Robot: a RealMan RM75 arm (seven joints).
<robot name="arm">
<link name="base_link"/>
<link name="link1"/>
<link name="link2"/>
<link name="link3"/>
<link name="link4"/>
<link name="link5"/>
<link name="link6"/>
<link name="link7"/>
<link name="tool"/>
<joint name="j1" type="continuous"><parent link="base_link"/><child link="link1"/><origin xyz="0 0 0.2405" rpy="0 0 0"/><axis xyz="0 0 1"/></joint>
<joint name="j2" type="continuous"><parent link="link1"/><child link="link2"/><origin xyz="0 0 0" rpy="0 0 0"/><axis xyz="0 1 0"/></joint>
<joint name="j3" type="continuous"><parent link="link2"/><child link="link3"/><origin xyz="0 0 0.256" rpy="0 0 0"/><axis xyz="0 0 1"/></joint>
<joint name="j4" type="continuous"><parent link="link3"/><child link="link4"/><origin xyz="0 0 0" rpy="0 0 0"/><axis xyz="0 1 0"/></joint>
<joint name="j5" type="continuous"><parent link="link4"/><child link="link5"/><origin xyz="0 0 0.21" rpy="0 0 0"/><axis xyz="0 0 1"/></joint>
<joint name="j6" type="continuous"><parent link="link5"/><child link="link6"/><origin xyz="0 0 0" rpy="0 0 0"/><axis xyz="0 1 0"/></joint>
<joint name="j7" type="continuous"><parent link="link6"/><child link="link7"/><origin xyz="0 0 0.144" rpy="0 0 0"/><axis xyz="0 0 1"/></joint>
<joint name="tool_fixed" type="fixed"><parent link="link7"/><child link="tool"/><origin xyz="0 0 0" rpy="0 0 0"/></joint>
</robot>
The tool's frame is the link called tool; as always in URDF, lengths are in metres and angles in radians. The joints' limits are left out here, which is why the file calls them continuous.
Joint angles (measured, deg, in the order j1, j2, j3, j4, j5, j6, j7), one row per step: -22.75 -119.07 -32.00 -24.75 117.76 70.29 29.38; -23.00 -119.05 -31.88 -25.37 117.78 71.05 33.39; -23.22 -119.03 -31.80 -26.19 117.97 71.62 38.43; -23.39 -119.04 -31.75 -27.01 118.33 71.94 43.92; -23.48 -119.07 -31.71 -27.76 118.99 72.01 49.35; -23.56 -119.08 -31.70 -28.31 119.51 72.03 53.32; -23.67 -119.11 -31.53 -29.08 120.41 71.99 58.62; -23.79 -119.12 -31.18 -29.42 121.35 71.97 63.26; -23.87 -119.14 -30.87 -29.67 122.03 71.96 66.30; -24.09 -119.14 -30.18 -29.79 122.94 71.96 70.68; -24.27 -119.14 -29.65 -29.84 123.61 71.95 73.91; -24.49 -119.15 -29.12 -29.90 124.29 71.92 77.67; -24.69 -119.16 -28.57 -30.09 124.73 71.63 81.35; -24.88 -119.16 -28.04 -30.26 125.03 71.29 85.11
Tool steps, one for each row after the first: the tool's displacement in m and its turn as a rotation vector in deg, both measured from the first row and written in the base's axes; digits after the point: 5 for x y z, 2 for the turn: 0.00538 0.00081 0.00045 1.61 3.13 -1.36; 0.01142 0.00144 0.00020 3.40 7.14 -2.80; 0.01721 0.00174 -0.00083 5.18 11.65 -4.17; 0.02250 0.00148 -0.00273 6.72 16.31 -5.52; 0.02640 0.00134 -0.00407 7.89 19.73 -6.54; 0.03228 0.00059 -0.00683 9.31 24.36 -8.18; 0.03642 -0.00059 -0.00960 10.49 28.79 -9.82; 0.03949 -0.00170 -0.01183 11.25 31.67 -11.04; 0.04330 -0.00338 -0.01526 12.32 36.05 -12.97; 0.04598 -0.00466 -0.01783 13.16 39.29 -14.45; 0.04892 -0.00589 -0.02051 14.27 42.97 -16.04; 0.05155 -0.00698 -0.02353 15.21 46.47 -17.40; 0.05365 -0.00791 -0.02630 16.21 50.03 -18.62
